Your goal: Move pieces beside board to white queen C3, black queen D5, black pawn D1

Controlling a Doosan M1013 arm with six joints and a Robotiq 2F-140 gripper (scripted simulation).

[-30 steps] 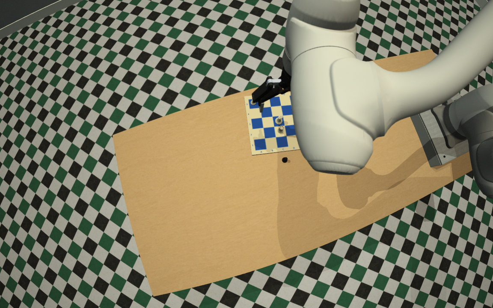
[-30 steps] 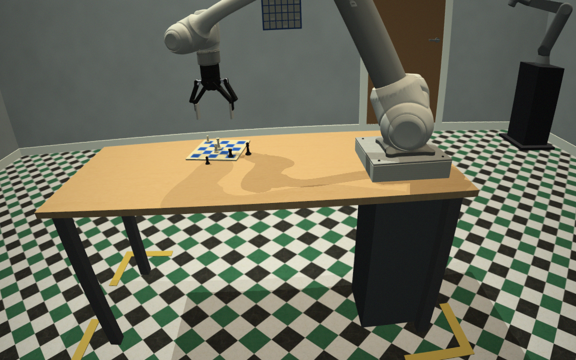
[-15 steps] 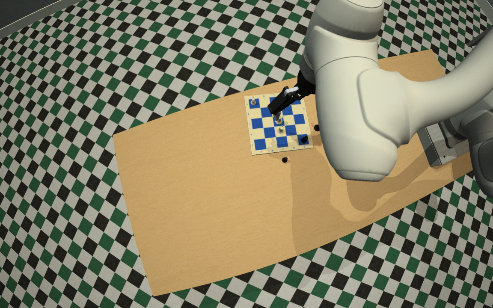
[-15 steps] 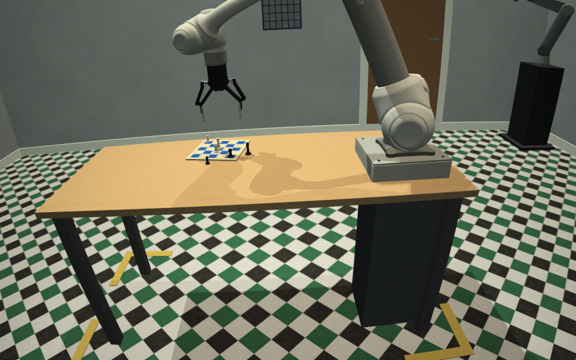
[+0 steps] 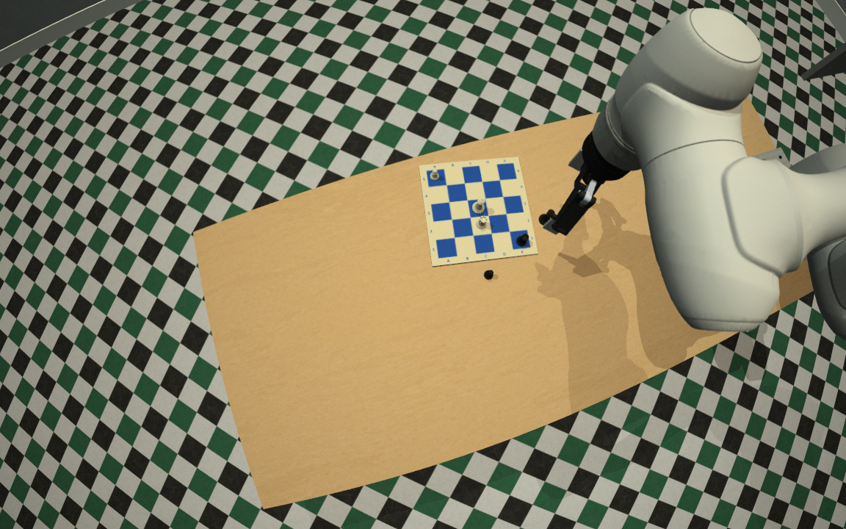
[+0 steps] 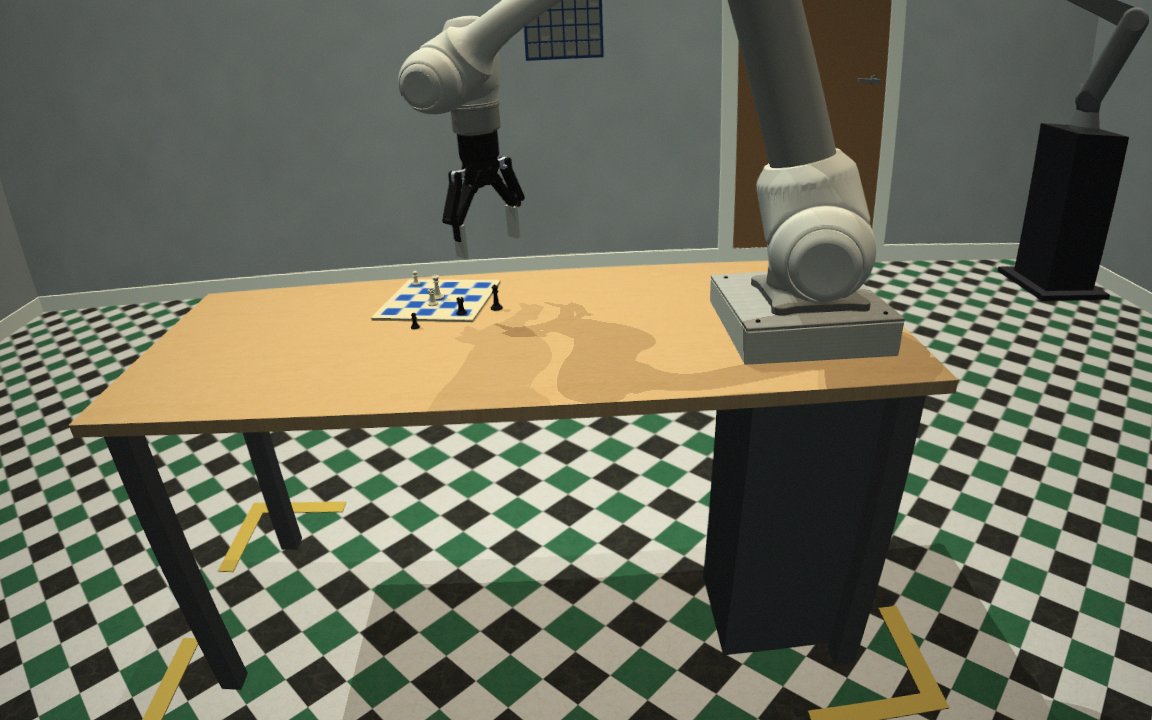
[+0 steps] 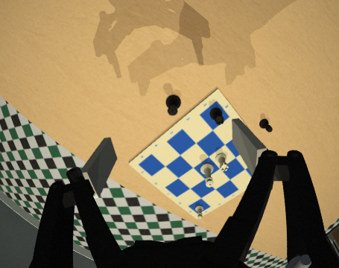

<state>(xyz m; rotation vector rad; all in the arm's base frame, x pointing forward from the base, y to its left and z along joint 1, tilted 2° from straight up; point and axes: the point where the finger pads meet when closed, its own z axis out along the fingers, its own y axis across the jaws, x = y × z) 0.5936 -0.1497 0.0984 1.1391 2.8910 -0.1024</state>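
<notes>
Right now the black queen is 120 mm below my hand. Also, from my hand: white queen 130 mm ahead, 110 mm below, 60 mm to the right; cream board 140 mm below, 130 mm ahead, 60 mm to the right; black pawn 150 mm ahead, 130 mm below, 80 mm to the left.
</notes>
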